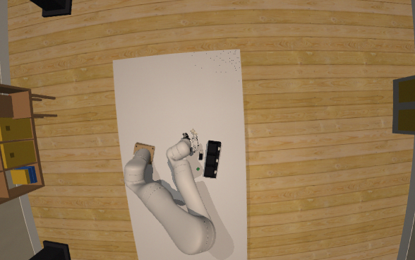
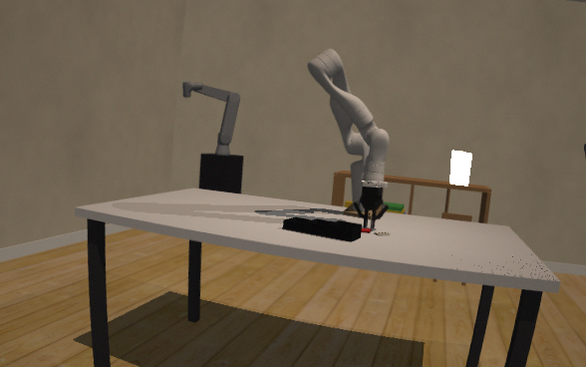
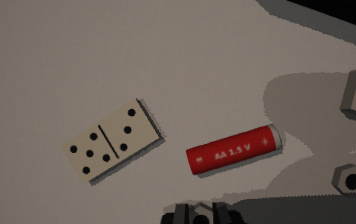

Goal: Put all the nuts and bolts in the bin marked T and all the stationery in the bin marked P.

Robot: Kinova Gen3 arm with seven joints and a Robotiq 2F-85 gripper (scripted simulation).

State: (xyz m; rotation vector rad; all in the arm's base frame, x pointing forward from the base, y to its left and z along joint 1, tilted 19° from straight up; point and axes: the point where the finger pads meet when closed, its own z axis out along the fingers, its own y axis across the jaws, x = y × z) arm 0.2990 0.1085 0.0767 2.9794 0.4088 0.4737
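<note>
My gripper is now 4 cm short of the red battery, 1 cm to the left of it and 2 cm above it. Also, from my hand: black double bin 16 cm ahead, 12 cm to the right; then domino 3 cm ahead, 6 cm to the left, 2 cm below; then black eraser 9 cm ahead, 9 cm to the right, 2 cm below.
</note>
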